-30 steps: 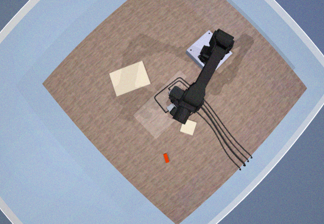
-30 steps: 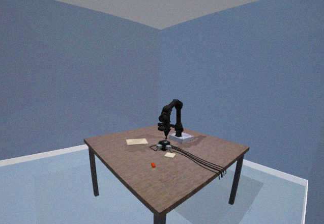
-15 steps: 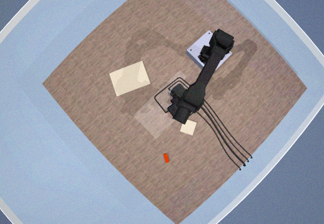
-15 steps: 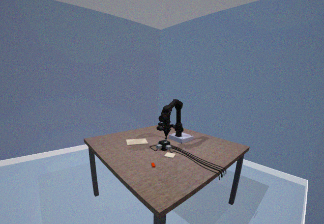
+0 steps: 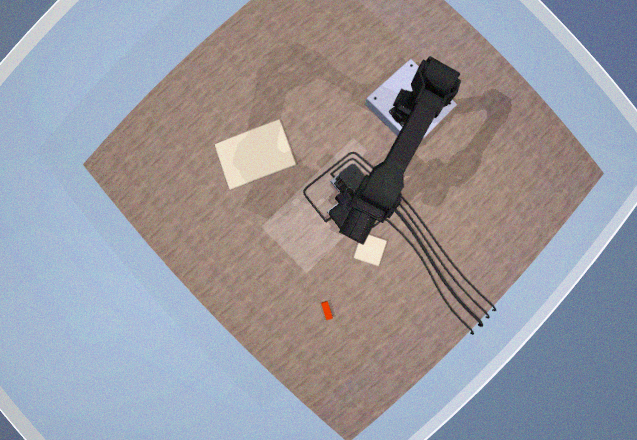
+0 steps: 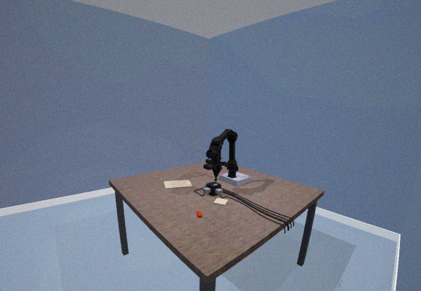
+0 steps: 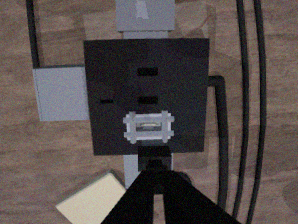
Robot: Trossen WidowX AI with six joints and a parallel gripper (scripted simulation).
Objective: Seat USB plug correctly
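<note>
Right now my gripper tip is 7 cm above the grey-framed USB socket. The rest, counted from my gripper tip: cream pad (13 cm to the left, 13 cm below, 6 cm ahead); cream sheet (32 cm to the right, 13 cm below, 13 cm ahead); orange block (28 cm ahead, 18 cm to the left, 13 cm below).
</note>
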